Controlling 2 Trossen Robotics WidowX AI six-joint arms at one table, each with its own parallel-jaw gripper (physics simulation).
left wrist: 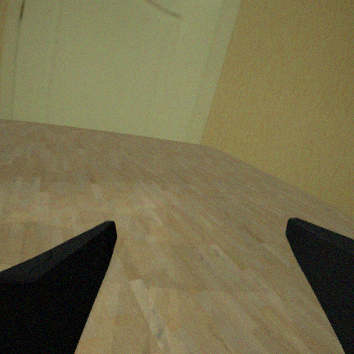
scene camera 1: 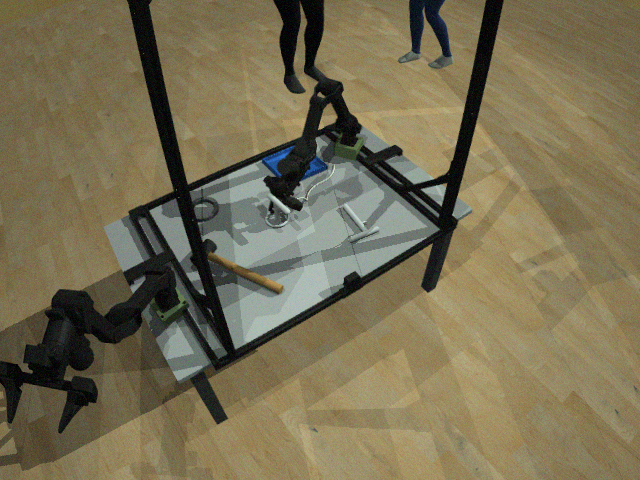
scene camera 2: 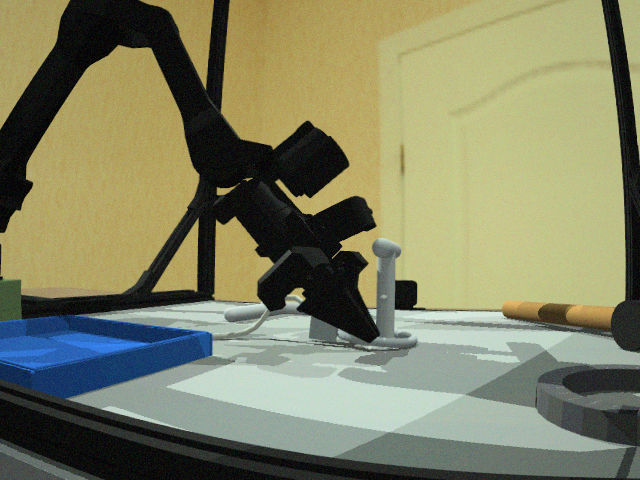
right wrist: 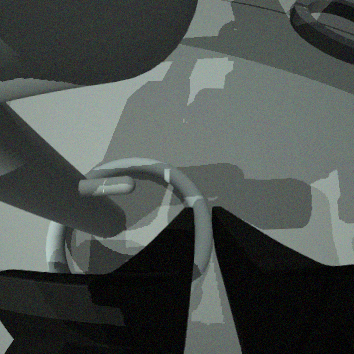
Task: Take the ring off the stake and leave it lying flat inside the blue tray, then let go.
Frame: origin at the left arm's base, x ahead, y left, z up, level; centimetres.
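Seen in the pictures: left gripper, fingertip midpoint: (left wrist: 201,228) (scene camera 1: 34,428); right gripper, fingertip midpoint: (scene camera 1: 270,212) (scene camera 2: 375,339) (right wrist: 201,214); left arm's base at its link origin: (scene camera 1: 167,301); right arm's base at its link origin: (scene camera 1: 348,141).
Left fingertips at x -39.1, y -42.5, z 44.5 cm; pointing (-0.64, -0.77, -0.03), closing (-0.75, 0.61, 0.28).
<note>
Offsets run from my left fingertips to a thing's top centre. "spot": to the spot under its first point.
The pale ring {spot: dz -47.3, dx +88.6, dy +46.3 cm} (scene camera 1: 283,224) (scene camera 2: 407,340) (right wrist: 202,235) lies around the foot of the white stake {dz -37.1, dx +88.3, dy +47.7 cm} (scene camera 2: 385,294) (right wrist: 55,175), low at the table top. The stake has a crossbar on top and a small stub on its post. My right gripper (scene camera 1: 271,210) (scene camera 2: 374,338) (right wrist: 201,214) is down beside the stake, shut on the ring's near side, with one finger inside the ring and one outside. The blue tray {dz -46.1, dx +113.4, dy +70.5 cm} (scene camera 1: 268,162) (scene camera 2: 139,362) holds no ring. My left gripper (scene camera 1: 35,426) (left wrist: 201,228) is open and empty, out beyond the table's left end.
A white cable (scene camera 1: 324,180) (scene camera 2: 251,327) runs between tray and stake. A white T-shaped piece {dz -46.3, dx +108.2, dy +31.5 cm} (scene camera 1: 354,217) lies right of the stake. A hammer {dz -43.3, dx +64.3, dy +39.7 cm} (scene camera 1: 248,273) (scene camera 2: 584,316) and a dark thick ring {dz -46.8, dx +71.1, dy +73.2 cm} (scene camera 1: 216,208) (scene camera 2: 563,408) (right wrist: 312,39) lie to the left in scene camera 1. Black frame posts (scene camera 1: 168,134) stand around the table.
</note>
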